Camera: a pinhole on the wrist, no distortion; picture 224 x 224 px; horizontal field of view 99.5 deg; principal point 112.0 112.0 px. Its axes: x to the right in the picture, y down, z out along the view. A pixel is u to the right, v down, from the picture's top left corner.
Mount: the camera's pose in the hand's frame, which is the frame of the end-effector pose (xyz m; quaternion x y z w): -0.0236 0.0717 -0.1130 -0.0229 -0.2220 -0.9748 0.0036
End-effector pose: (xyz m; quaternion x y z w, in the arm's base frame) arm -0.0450 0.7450 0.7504 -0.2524 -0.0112 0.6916 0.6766
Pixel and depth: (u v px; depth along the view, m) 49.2 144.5 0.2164
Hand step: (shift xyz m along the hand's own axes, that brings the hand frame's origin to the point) 0.1302 0.0981 0.1073
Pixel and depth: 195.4 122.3 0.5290
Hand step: -0.4647 0.2504 0.4097
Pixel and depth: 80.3 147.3 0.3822
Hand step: 0.1229 0.1085 0.2868
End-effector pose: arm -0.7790 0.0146 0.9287 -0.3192 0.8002 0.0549 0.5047
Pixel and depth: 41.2 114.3 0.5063
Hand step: 0.3761 0.2786 0.3307
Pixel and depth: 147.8 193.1 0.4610
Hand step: -0.1709 -0.0836 0.4807
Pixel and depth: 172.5 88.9 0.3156
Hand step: -0.2125 0.2783 0.1472
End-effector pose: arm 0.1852 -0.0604 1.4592 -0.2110 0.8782 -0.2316 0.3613
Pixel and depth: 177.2 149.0 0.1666
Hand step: -0.1298 0.0856 0.0704
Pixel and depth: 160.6 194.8 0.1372
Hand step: -0.0859 0.0233 0.0656
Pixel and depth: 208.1 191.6 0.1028
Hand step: -0.1218 0.0387 0.0217
